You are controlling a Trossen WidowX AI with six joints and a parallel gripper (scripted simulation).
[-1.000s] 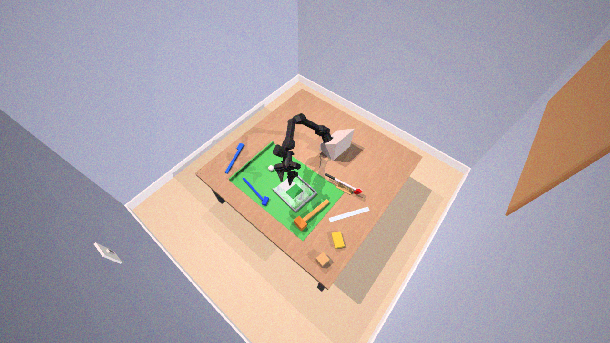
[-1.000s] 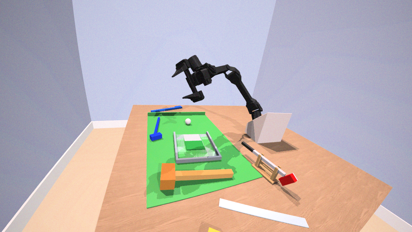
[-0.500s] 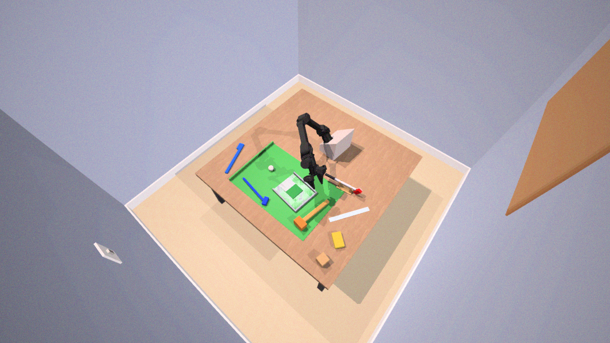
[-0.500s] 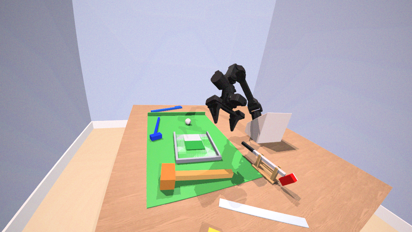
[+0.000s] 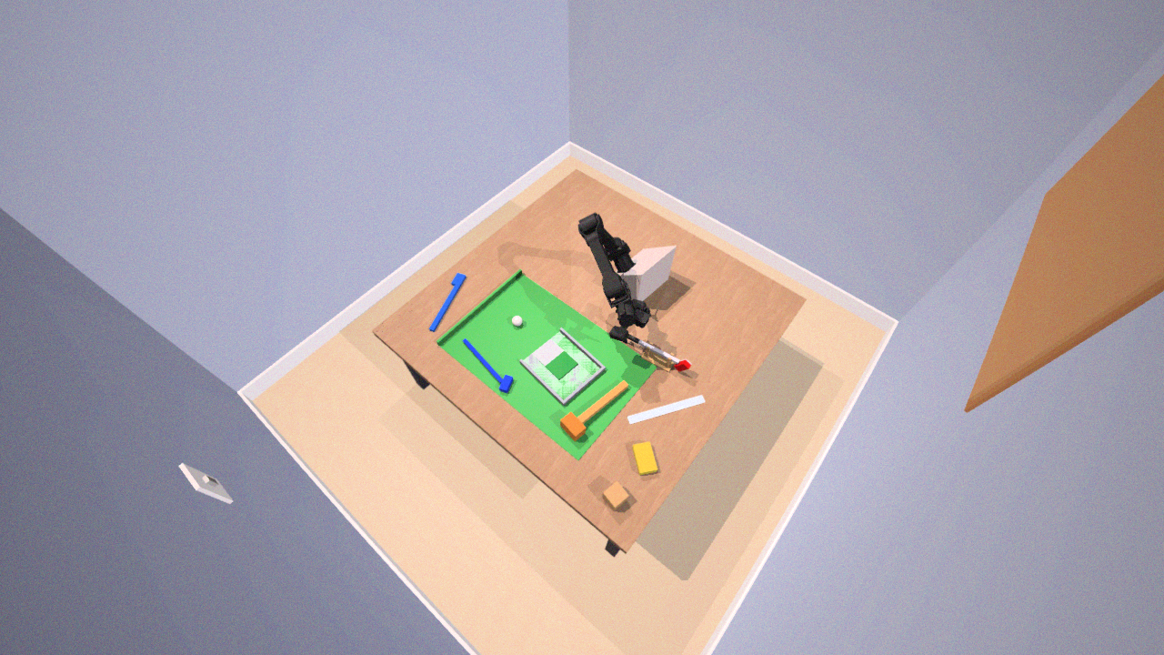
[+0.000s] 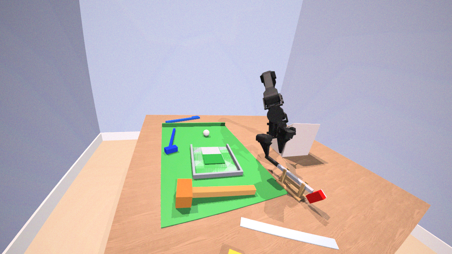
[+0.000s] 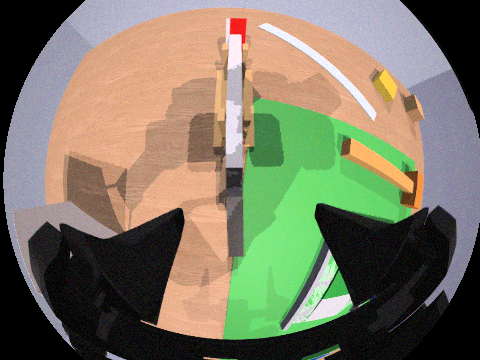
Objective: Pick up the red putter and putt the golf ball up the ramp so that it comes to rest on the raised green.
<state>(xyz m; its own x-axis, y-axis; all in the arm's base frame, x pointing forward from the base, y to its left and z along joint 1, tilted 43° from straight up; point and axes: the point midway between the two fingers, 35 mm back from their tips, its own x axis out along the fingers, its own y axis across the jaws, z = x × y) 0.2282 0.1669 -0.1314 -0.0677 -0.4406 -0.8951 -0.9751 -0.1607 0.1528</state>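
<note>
My gripper tip is now 10 cm to the right of the red putter, 4 cm past it and 4 cm above it. Round my gripper tip: grey-walled frame: 24 cm ahead, 12 cm to the right, 10 cm below; then white golf ball: 40 cm to the right, 23 cm ahead, 8 cm below; then white strip: 27 cm to the left, 10 cm below, 10 cm ahead.
</note>
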